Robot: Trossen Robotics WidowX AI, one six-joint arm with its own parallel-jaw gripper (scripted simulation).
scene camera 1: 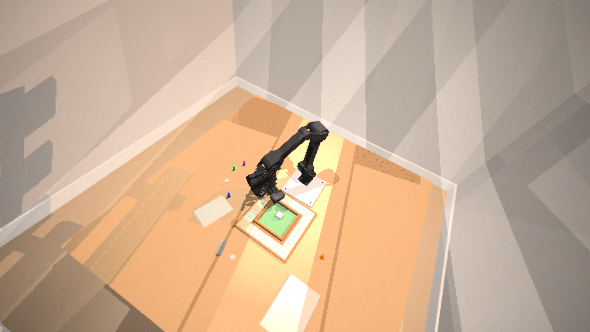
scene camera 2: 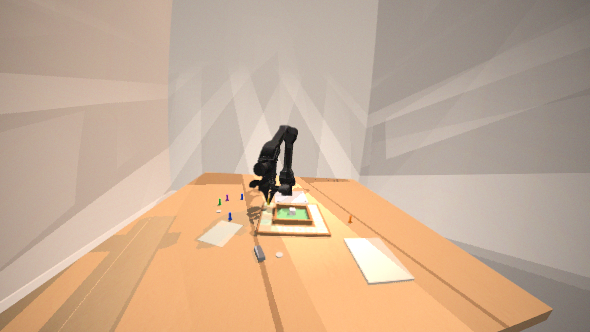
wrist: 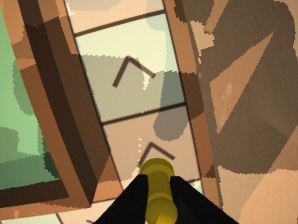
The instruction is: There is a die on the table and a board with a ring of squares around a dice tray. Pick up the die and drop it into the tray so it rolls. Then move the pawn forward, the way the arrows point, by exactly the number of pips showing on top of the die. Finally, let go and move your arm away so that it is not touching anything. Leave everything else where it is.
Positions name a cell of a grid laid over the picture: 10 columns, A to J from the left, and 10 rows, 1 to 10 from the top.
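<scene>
There is a yellow pawn held in my gripper (wrist: F9).
</scene>
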